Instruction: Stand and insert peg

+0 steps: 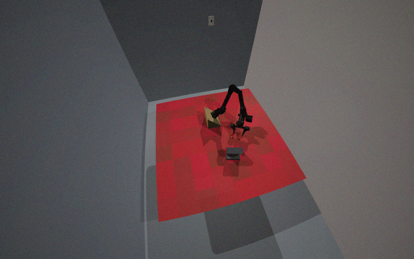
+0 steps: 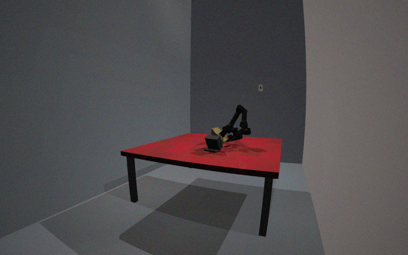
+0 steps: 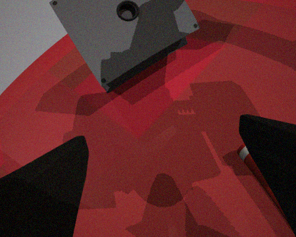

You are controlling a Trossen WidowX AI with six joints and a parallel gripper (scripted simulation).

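Now: gripper tip 50 mm past the red peg, 30 mm to the left of it and 60 mm above it. Round my gripper tip: grey sloped panel 140 mm ahead, 100 mm to the right, 10 mm above.
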